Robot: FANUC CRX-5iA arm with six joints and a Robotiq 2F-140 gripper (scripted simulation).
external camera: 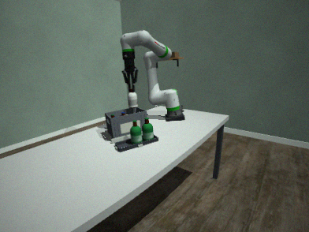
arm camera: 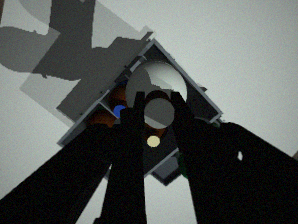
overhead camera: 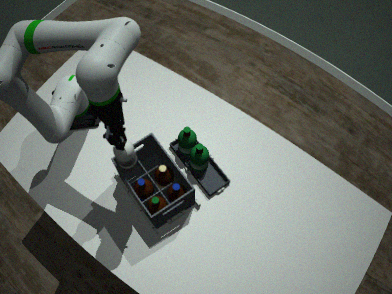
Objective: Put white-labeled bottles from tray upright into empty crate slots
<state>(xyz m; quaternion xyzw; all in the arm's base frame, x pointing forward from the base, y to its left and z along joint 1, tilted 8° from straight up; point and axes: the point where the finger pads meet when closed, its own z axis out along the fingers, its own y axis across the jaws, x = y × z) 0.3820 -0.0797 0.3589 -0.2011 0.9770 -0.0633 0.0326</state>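
My gripper is now 8 cm above the white-labeled bottle. From my hand the other things lie so: dark tray: 33 cm below, 19 cm to the left, 18 cm ahead; dark crate: 26 cm below, 10 cm ahead, 1 cm to the left.
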